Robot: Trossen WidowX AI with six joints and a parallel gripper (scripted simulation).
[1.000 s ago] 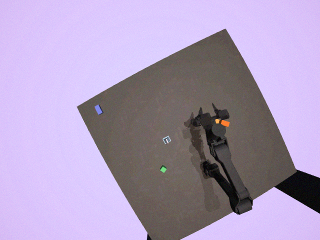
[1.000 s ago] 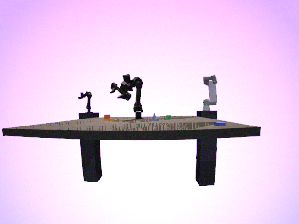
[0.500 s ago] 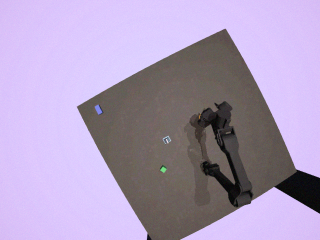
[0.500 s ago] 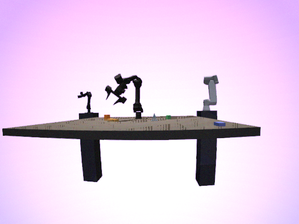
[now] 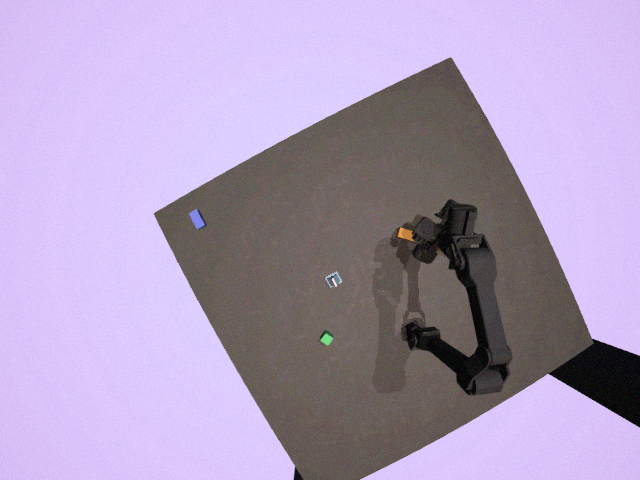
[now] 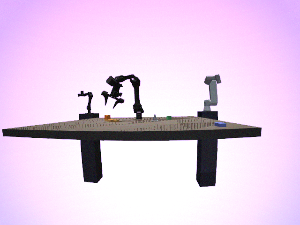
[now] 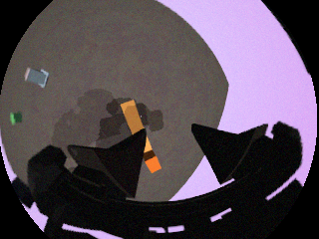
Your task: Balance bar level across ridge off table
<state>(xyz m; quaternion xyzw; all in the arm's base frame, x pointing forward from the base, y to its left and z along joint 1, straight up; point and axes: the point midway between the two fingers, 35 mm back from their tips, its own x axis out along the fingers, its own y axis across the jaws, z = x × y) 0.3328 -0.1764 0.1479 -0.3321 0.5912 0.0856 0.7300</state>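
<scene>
Now: gripper tip 30 mm past the ridge, 350 mm to the right of it and 60 mm above it. The rest, counted from my gripper tip: green cube (200 mm behind, 470 mm to the left, 100 mm below); blue block (400 mm ahead, 690 mm to the left, 110 mm below).
</scene>
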